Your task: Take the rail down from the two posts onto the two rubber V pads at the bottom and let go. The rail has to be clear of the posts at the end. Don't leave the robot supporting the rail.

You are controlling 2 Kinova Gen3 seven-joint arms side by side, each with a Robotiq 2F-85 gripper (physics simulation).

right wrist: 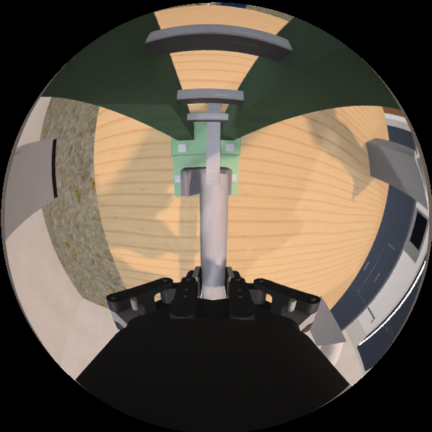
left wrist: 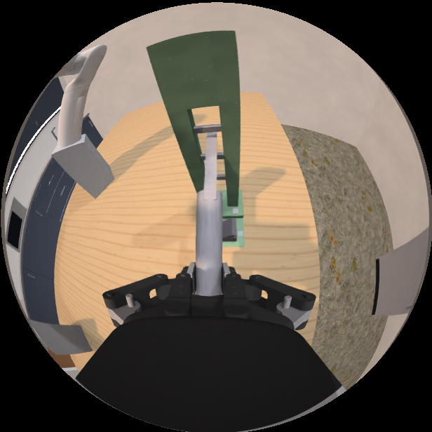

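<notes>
The rail (left wrist: 209,240) (right wrist: 214,225) is a pale grey round bar with a narrower flat end piece. That end reaches in between the uprights of a green post (left wrist: 200,75) (right wrist: 120,85) with grey rungs in each view. Whether it rests on a rung cannot be told. Dark rubber V pads (left wrist: 229,229) (right wrist: 190,181) sit low on green bases (left wrist: 235,243) (right wrist: 192,161) by the posts, partly hidden by the rail. My left gripper (left wrist: 208,270) is shut on the rail. My right gripper (right wrist: 213,274) is shut on the rail, with one finger on each side.
The posts stand on a wooden table top (left wrist: 150,215) (right wrist: 290,200). A mottled stone-like surface (left wrist: 345,200) (right wrist: 72,210) lies beyond one table edge. Dark blue cabinets (left wrist: 42,240) (right wrist: 372,265) stand on the other side. A pale arm-like shape (left wrist: 75,110) with a grey block (left wrist: 85,165) shows in the left wrist view.
</notes>
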